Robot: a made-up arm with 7 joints.
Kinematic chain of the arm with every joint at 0, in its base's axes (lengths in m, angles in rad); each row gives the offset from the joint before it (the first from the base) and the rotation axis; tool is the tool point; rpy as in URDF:
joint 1: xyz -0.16 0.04 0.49 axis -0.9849 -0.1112 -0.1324
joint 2: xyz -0.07 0 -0.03 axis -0.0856 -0.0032 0.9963
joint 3: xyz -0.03 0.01 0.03 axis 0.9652 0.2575 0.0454
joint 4: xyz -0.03 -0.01 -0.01 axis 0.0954 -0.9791 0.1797
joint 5: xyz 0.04 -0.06 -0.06 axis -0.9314 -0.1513 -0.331
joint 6: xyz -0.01 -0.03 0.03 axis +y
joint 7: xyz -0.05 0 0 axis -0.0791 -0.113 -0.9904
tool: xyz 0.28 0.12 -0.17 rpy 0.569 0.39 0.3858
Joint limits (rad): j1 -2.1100..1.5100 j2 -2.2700..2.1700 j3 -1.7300..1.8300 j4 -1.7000..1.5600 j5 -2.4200..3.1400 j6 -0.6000..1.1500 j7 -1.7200..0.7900
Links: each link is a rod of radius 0.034 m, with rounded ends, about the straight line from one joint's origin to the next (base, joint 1, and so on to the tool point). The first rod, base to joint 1, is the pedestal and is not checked.
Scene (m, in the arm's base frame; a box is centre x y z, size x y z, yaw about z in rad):
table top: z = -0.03
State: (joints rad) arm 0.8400 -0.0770 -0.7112 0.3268 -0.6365 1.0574 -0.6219
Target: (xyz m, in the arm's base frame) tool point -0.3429 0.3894 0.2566
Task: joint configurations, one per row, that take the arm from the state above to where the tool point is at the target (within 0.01 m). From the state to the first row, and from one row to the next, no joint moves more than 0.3 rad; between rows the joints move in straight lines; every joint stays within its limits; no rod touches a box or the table.
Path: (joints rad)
1: 0.9713 -0.2490 -0.9392 0.2623 -0.8717 1.0805 -0.8964
2: 1.1026 -0.4210 -1.1672 0.1979 -1.1069 1.1037 -1.1710
3: 1.2340 -0.5930 -1.3952 0.1334 -1.3421 1.1268 -1.4455
4: 1.3653 -0.7650 -1.6232 0.0690 -1.5773 1.1500 -1.7200

